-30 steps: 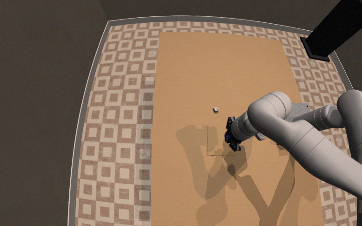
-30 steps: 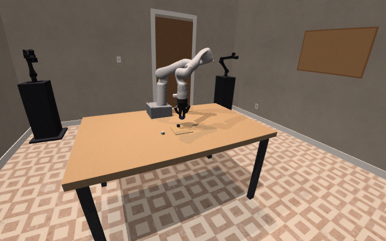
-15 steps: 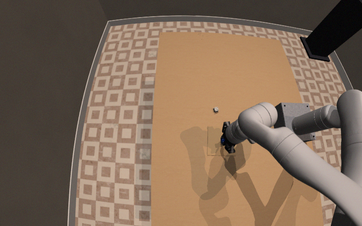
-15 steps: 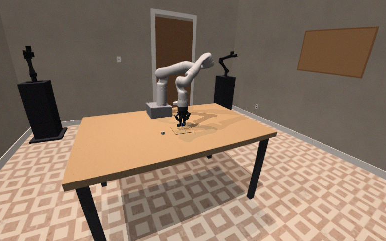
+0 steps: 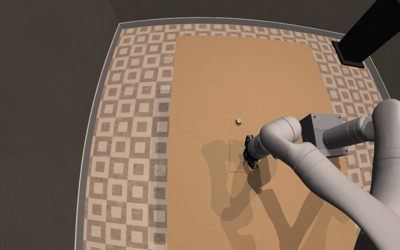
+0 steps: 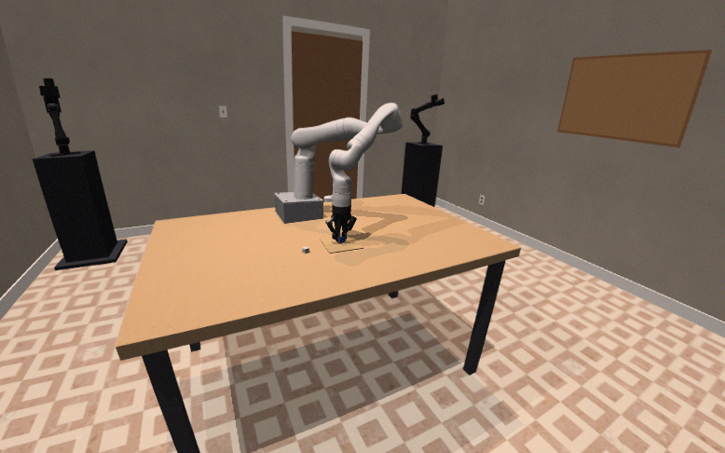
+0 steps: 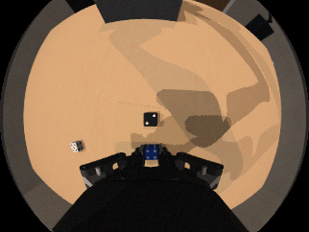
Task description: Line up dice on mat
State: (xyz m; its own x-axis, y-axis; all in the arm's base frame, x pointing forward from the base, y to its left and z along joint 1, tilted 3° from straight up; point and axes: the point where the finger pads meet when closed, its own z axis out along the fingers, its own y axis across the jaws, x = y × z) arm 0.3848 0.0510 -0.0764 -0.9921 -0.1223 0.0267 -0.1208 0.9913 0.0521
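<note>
My gripper is now 1 cm above the blue die. The rest, counted from my hand: mat (3 cm below); black die (5 cm behind, 1 cm to the right, 2 cm below); white die (2 cm ahead, 15 cm to the right, 2 cm below).
</note>
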